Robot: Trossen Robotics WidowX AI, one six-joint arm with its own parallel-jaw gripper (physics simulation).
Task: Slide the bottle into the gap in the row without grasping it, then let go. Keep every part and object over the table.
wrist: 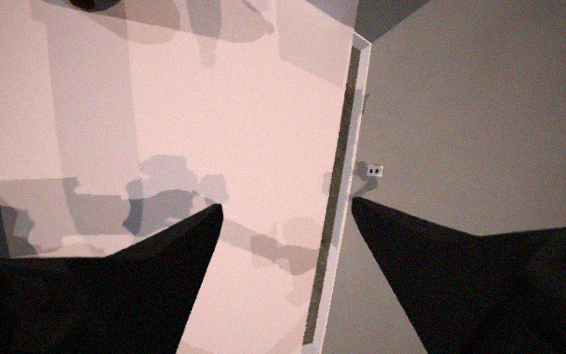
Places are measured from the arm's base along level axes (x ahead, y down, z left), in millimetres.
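Pixels of known places: gripper, fingertip midpoint: (287,207).
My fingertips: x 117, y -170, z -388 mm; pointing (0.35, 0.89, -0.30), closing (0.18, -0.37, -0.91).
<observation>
Behind a point stands the place of what it marks.
My gripper (287,207) {x 117, y -170, z -388 mm} is open, its two black fingers wide apart at the bottom of the wrist view, with nothing between the tips. Behind the gap between them are the pale pink surface and part of its right edge. A dark round object (94,4) {x 377, y 115, z -128 mm} with a reddish-brown middle is cut off by the top left edge of the view; whether it is the bottle or part of the row cannot be told. No bottle can be made out for certain, and the gap in the row does not show.
The pale pink table top (240,125) {x 237, y 125, z -395 mm} carries several overlapping shadows, some of them arm-like. Its right edge runs steeply down the view beside a narrow brown strip (340,150) and a white skirting board (354,135). A grey wall (470,125) with a white socket (375,171) lies beyond.
</observation>
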